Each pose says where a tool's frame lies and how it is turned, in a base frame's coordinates. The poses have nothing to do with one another.
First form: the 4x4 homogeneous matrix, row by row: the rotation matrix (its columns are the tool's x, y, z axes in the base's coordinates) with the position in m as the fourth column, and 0 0 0 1 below. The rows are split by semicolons.
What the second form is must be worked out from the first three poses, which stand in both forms.
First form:
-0.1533, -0.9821, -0.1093, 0.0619; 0.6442, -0.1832, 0.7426, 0.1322; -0.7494, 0.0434, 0.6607, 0.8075; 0, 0, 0, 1
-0.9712, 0.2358, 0.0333, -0.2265; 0.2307, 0.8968, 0.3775, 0.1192; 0.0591, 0.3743, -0.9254, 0.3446; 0, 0, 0, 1
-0.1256, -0.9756, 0.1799, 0.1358; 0.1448, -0.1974, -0.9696, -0.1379; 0.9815, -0.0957, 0.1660, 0.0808; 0, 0, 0, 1
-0.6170, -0.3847, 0.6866, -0.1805; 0.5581, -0.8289, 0.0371, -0.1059; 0.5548, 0.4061, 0.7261, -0.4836; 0, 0, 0, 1
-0.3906, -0.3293, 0.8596, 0.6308; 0.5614, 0.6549, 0.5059, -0.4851; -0.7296, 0.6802, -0.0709, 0.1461; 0, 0, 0, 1
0.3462, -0.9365, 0.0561, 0.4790; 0.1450, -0.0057, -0.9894, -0.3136; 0.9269, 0.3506, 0.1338, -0.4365; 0, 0, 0, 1
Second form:
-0.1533, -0.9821, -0.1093, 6.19; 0.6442, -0.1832, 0.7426, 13.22; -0.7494, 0.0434, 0.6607, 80.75; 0, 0, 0, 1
-0.9712, 0.2358, 0.0333, -22.65; 0.2307, 0.8968, 0.3775, 11.92; 0.0591, 0.3743, -0.9254, 34.46; 0, 0, 0, 1
-0.1256, -0.9756, 0.1799, 13.58; 0.1448, -0.1974, -0.9696, -13.79; 0.9815, -0.0957, 0.1660, 8.08; 0, 0, 0, 1
-0.6170, -0.3847, 0.6866, -18.05; 0.5581, -0.8289, 0.0371, -10.59; 0.5548, 0.4061, 0.7261, -48.36; 0, 0, 0, 1
-0.3906, -0.3293, 0.8596, 63.08; 0.5614, 0.6549, 0.5059, -48.51; -0.7296, 0.6802, -0.0709, 14.61; 0, 0, 0, 1
0.3462, -0.9365, 0.0561, 47.90; 0.1450, -0.0057, -0.9894, -31.36; 0.9269, 0.3506, 0.1338, -43.65; 0, 0, 0, 1

